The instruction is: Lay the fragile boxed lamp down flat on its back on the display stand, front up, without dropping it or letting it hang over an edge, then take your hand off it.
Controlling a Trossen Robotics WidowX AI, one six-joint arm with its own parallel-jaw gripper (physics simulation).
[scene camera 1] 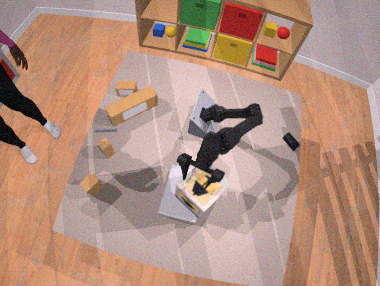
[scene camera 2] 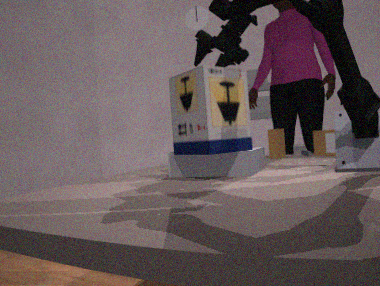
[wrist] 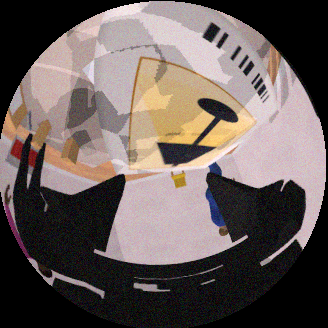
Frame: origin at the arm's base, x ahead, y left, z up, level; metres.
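Seen in the pictures: gripper, between the fingertips: point(scene camera 1: 194, 185) point(wrist: 166, 177); arm's base, origin of its link: point(scene camera 1: 204, 114) point(scene camera 2: 365, 129).
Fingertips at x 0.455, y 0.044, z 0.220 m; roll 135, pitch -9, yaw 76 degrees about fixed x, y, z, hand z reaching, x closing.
Pixels of each thing's top centre, then the offset from my fingertips to it. "*": a spot on its surface instead. Level surfaces: height alone.
- long orange block, a spot on its surface: point(scene camera 1: 117, 114) * dx -0.313, dy -0.507, dz -0.220 m
- grey mat, height of its surface: dz -0.326 m
- thin grey rod, centre of its top: point(scene camera 1: 105, 129) dx -0.241, dy -0.570, dz -0.304 m
- black block, centre of its top: point(scene camera 1: 292, 140) dx -0.510, dy +0.524, dz -0.291 m
The boxed lamp point(scene camera 1: 214, 192) point(scene camera 2: 230, 135) point(wrist: 150, 110) is a white carton with yellow lamp pictures and a blue band around its bottom. It stands upright on the light grey display stand point(scene camera 1: 172, 202) point(scene camera 2: 220, 165). Lamp pictures show on two side faces in scene camera 2, and on the top face in the wrist view. My gripper point(scene camera 1: 194, 181) point(scene camera 2: 209, 62) point(wrist: 166, 177) is open and empty, with its fingertips pointing down close above the carton's top. Whether a fingertip touches the top cannot be told. The arm hides part of the top in scene camera 1.
A long orange block point(scene camera 1: 117, 114) and smaller orange blocks point(scene camera 1: 106, 147) point(scene camera 1: 91, 185) lie left on the grey mat point(scene camera 1: 240, 250). A thin grey rod point(scene camera 1: 106, 130) lies near them. A black block point(scene camera 1: 291, 141) lies right. A shelf unit point(scene camera 1: 306, 35) stands behind. A person in magenta point(scene camera 2: 290, 50) stands beyond the mat.
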